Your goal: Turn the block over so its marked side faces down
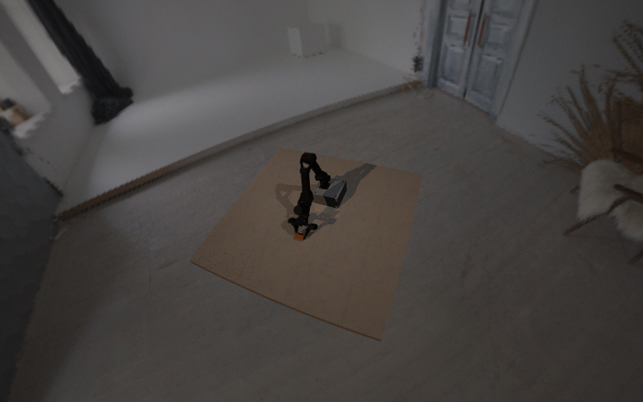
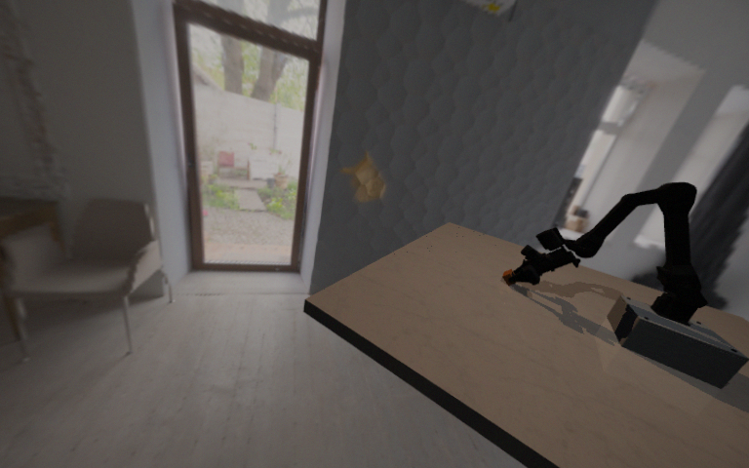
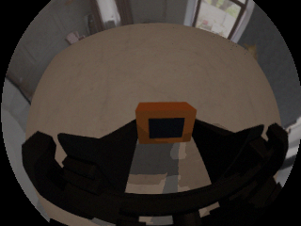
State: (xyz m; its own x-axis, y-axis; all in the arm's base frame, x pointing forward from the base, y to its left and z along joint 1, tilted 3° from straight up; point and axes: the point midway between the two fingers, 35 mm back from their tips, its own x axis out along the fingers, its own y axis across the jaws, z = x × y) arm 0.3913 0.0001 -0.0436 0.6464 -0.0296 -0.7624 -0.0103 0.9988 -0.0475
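Now: gripper tip 10 mm below the orange block.
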